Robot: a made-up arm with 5 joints.
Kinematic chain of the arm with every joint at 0, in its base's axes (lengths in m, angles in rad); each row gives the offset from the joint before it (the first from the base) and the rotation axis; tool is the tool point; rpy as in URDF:
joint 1: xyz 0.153 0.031 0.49 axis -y
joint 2: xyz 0.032 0 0.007 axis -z
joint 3: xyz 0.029 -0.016 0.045 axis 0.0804 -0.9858 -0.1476
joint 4: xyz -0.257 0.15 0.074 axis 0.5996 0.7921 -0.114
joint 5: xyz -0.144 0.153 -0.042 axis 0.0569 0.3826 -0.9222
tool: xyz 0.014 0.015 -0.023 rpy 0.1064 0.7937 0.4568
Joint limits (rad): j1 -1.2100..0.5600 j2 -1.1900..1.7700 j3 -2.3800..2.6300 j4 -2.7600..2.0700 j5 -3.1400..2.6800
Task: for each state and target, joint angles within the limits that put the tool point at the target. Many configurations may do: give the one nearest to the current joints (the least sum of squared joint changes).
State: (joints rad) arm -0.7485 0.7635 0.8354 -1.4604 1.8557
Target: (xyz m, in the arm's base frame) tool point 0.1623 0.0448 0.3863
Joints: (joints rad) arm -1.0438 1.0803 0.9456 -2.2433 1.9890
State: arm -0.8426 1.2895 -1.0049 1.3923 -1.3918
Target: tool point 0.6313 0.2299 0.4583
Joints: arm -1.1632 1.1151 -0.5484 1.3910 -1.3564
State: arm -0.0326 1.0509 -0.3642 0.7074 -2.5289
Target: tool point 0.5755 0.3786 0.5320
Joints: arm -0.5606 1.5720 -0.1817 0.5974 -2.5146
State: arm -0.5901 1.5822 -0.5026 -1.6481 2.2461
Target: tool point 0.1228 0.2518 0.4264
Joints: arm -0.8369 1.0362 -0.1253 -1.5085 2.2988
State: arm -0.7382 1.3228 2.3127 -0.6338 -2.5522
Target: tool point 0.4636 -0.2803 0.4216
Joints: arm -0.4631 1.4088 2.5585 -0.9593 -2.5602
